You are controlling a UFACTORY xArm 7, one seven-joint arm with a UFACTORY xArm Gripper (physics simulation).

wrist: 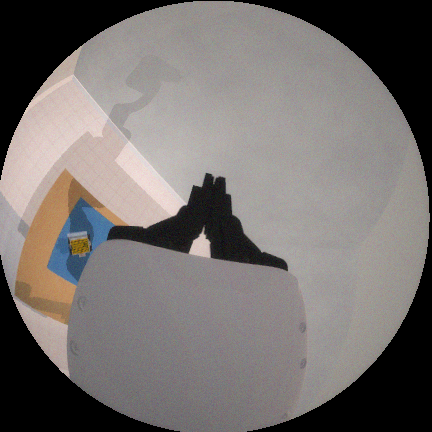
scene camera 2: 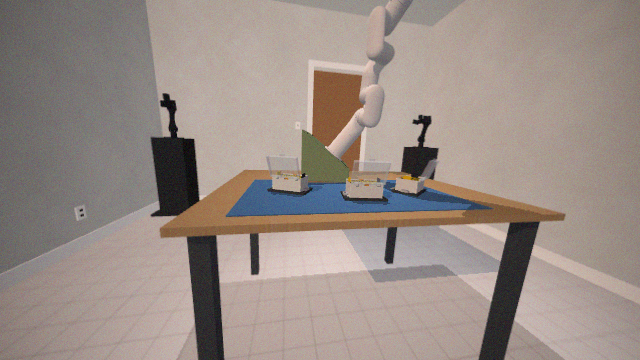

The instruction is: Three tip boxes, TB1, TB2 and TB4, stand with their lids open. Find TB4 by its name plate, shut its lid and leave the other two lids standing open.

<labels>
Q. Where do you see a blue mat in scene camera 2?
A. At 325, 198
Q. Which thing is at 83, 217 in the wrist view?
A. A blue mat.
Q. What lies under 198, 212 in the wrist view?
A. My gripper.
</labels>
